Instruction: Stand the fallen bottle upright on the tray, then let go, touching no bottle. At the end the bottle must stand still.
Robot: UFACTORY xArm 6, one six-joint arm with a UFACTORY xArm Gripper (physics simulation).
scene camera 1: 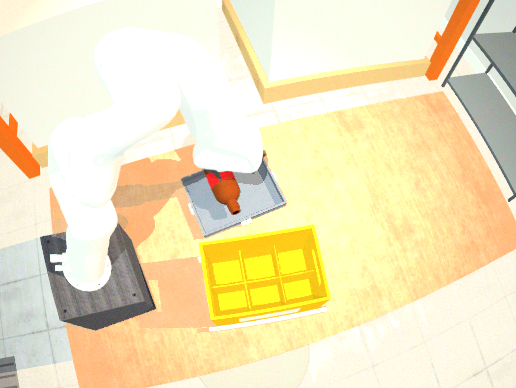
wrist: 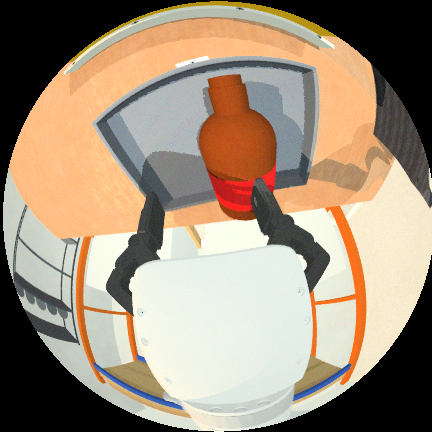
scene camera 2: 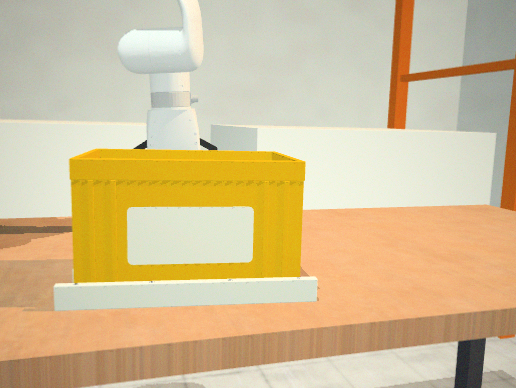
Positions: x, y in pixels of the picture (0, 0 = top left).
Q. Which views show the brown bottle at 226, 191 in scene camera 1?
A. Scene camera 1 and the wrist view only.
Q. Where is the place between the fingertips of my gripper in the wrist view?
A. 205, 194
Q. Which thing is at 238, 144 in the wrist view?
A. A brown bottle.
